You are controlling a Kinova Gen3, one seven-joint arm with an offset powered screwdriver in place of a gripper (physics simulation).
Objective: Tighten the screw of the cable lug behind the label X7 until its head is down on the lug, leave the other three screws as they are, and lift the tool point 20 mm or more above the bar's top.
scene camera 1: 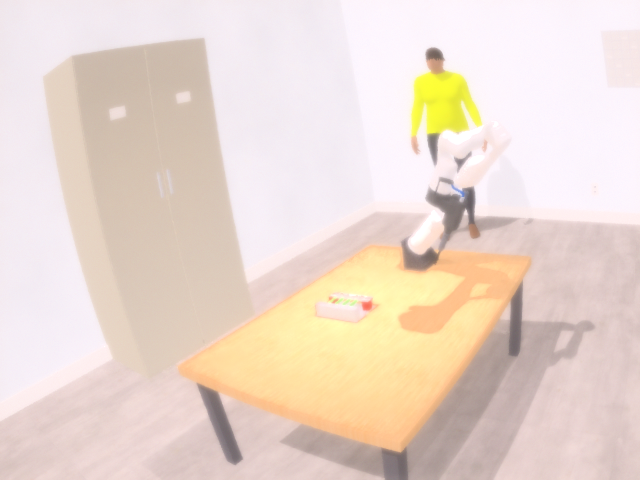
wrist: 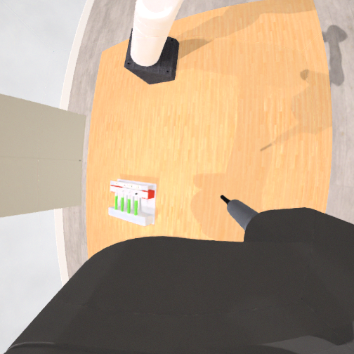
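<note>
The terminal unit stands on the table, small in both views. In the wrist view it has a pale bar with a red end block and several green cable pieces in a row. The label X7, the lugs and the screw heads are too small to tell apart, so the height of each screw cannot be seen. My screwdriver is a grey shaft with a black tip. It has no fingers and holds nothing visible. In the wrist view its tip shows to the right of the unit, high above the table and apart from the unit.
The wooden table carries the arm's black base at its far end. A tall beige cabinet stands beside the table. A person in a yellow top stands behind the arm.
</note>
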